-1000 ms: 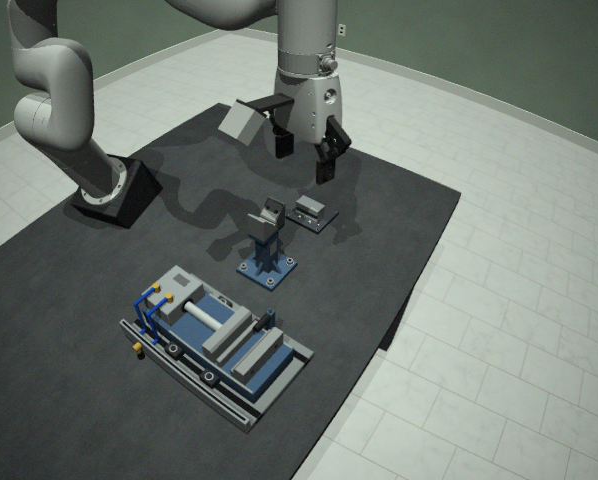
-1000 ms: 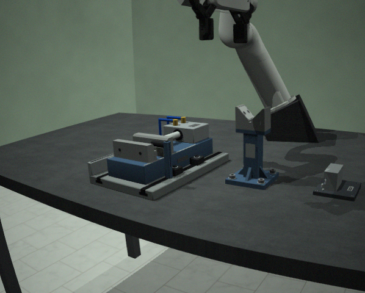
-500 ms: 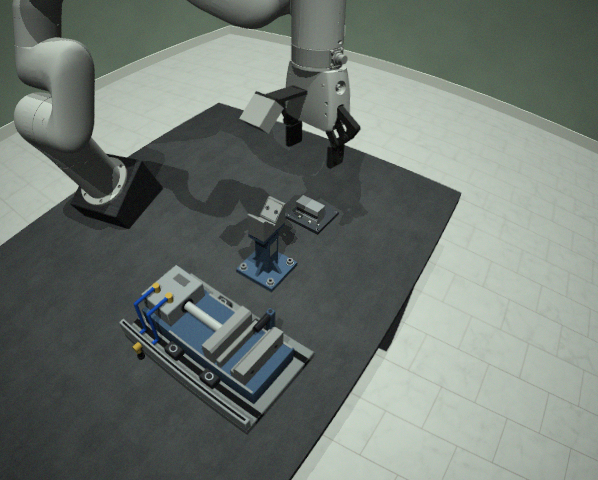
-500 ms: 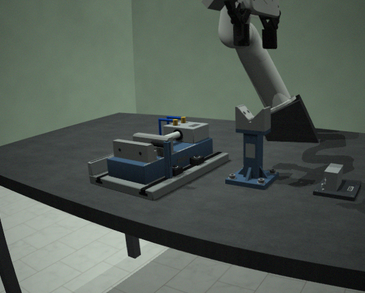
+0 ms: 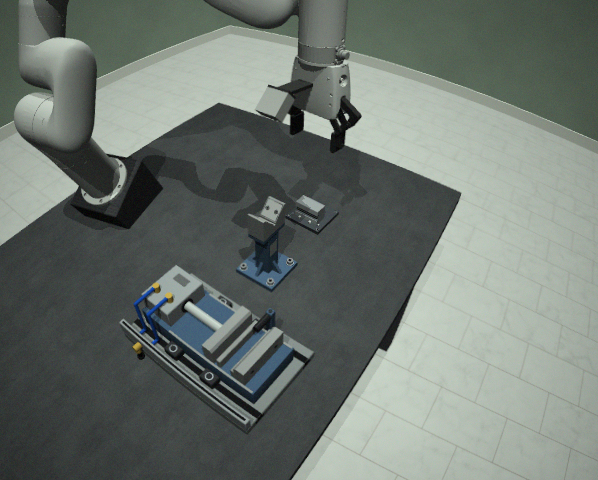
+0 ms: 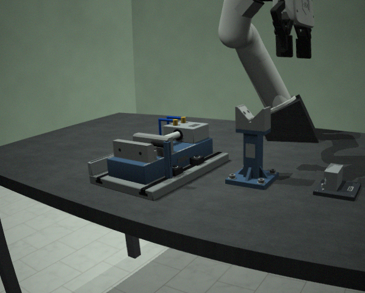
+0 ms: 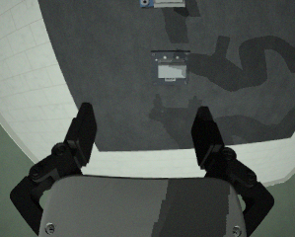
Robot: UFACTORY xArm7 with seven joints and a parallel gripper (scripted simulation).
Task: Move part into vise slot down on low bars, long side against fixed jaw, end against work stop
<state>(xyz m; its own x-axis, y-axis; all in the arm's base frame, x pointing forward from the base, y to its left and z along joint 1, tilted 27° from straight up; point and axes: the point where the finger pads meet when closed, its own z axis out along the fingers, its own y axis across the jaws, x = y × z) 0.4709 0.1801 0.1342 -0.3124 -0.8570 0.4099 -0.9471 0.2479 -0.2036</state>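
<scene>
My gripper is now 25 cm above the part, 8 cm to the right of it and 3 cm past it. Round my hand: work stop 28 cm to the right, 19 cm below, 3 cm ahead; infeed plate 27 cm below, 10 cm to the left, 3 cm behind; blue stand 22 cm below, 10 cm to the right, 5 cm behind.
</scene>
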